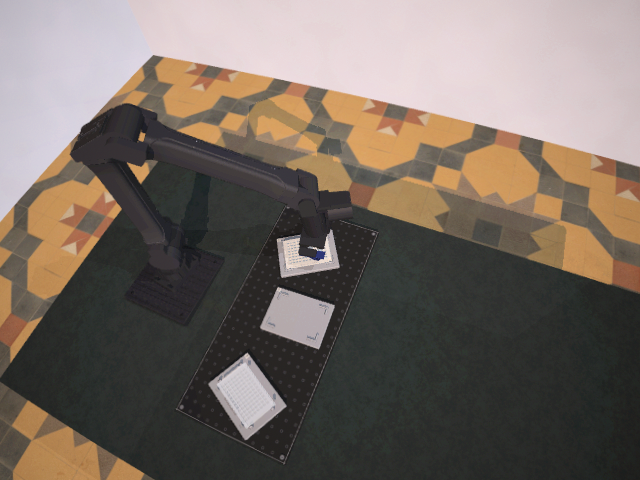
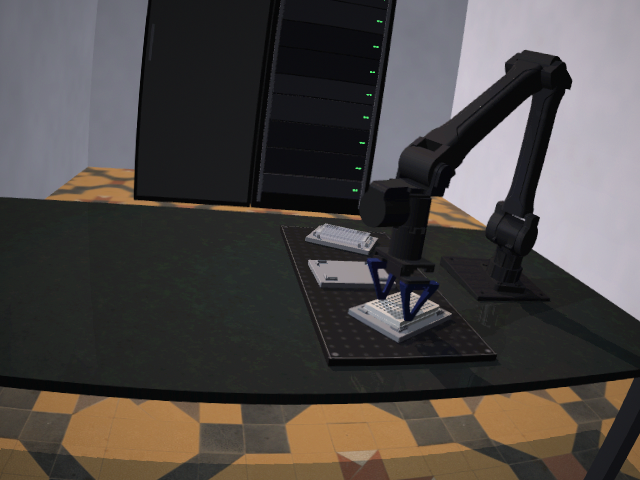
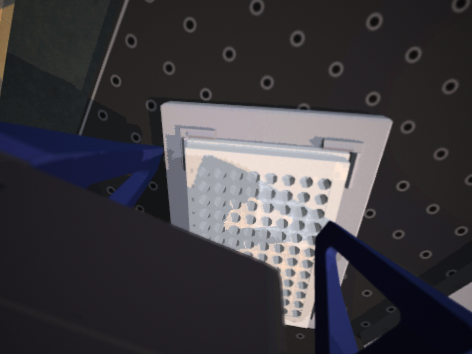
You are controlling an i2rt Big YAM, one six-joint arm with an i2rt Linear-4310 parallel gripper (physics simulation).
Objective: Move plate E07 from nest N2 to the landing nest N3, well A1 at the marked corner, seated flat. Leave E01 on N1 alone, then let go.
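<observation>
A cream 96-well plate (image 1: 294, 252) (image 2: 392, 305) (image 3: 280, 165) lies in a pale nest (image 1: 310, 270) (image 2: 369, 319) (image 3: 275, 117) between corner stops and looks level. My gripper (image 1: 312, 253) (image 2: 394, 307) (image 3: 244, 195) is open and empty, with one blue finger to each side low over this plate; whether the tips reach below its top is unclear. The middle nest (image 1: 298, 317) (image 2: 346, 273) holds no plate. A whiter plate (image 1: 245, 395) (image 2: 343, 233) sits in the nest (image 1: 280, 405) (image 2: 312, 238) at the board's other end. Labels and the well A1 marks are not readable.
The three nests stand on a black perforated board (image 1: 297, 377) (image 2: 336, 330) (image 3: 310, 65) on a dark green table (image 1: 465, 361) (image 2: 155, 310). The arm's base plate (image 1: 139, 299) (image 2: 465, 281) stands beside the board. A dark cabinet (image 2: 201, 103) and a server rack stand behind.
</observation>
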